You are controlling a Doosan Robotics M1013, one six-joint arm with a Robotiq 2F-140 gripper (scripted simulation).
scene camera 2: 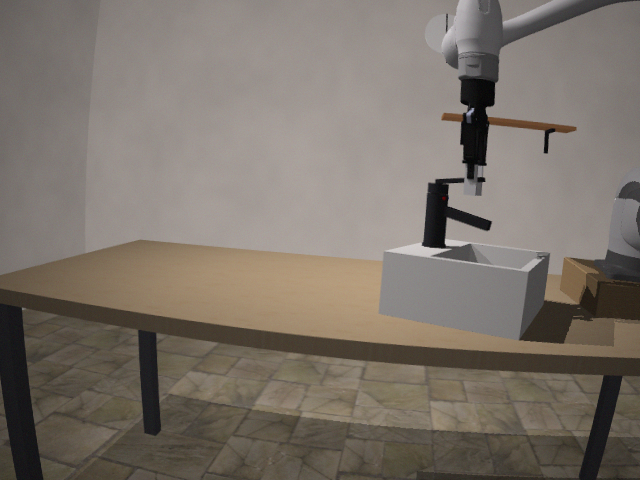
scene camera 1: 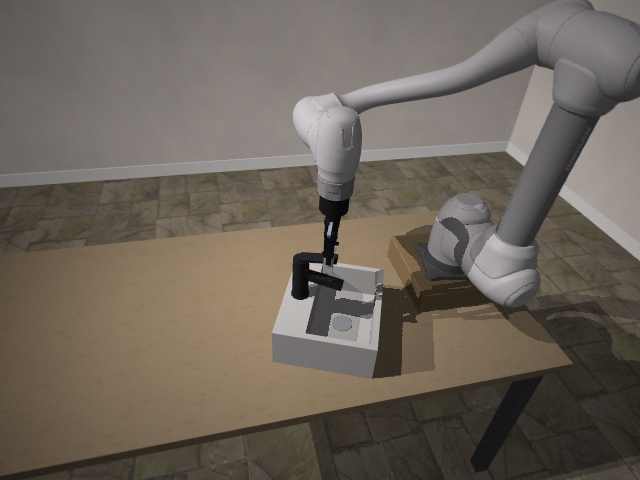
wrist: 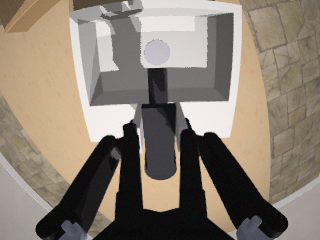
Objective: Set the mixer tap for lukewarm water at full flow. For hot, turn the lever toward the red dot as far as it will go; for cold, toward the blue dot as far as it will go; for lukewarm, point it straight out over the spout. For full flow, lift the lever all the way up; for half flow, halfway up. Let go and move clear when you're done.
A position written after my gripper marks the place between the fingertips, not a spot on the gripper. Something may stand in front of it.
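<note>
I can see my gripper (scene camera 2: 472, 195), and you'd find the gripper in scene camera 1 (scene camera 1: 328, 267) and in the wrist view (wrist: 159, 111) as well. There's a white sink basin (scene camera 1: 337, 331), and the wrist view shows the basin too (wrist: 202, 53). A flat lever (wrist: 159, 120) is also visible.
</note>
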